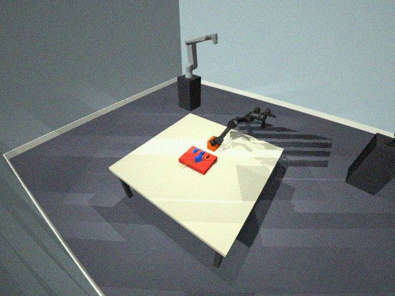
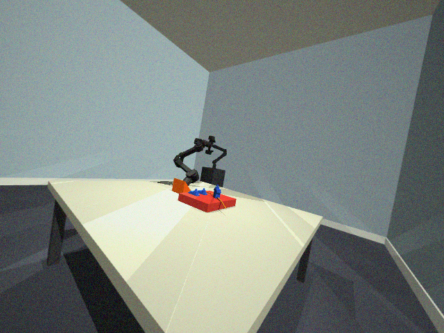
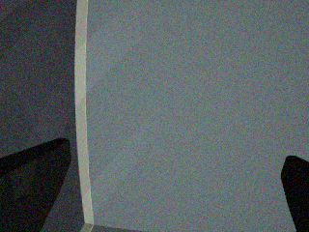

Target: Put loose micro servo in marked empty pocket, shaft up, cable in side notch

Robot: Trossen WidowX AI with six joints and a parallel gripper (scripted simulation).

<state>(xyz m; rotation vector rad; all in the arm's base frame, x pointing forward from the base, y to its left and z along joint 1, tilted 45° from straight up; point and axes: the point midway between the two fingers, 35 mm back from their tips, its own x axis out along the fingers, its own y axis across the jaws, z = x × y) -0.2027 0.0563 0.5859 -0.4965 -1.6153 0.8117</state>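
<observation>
The red robot deck lies 54 cm ahead of my gripper tip, 46 cm to the right of it and 40 cm below it.
</observation>
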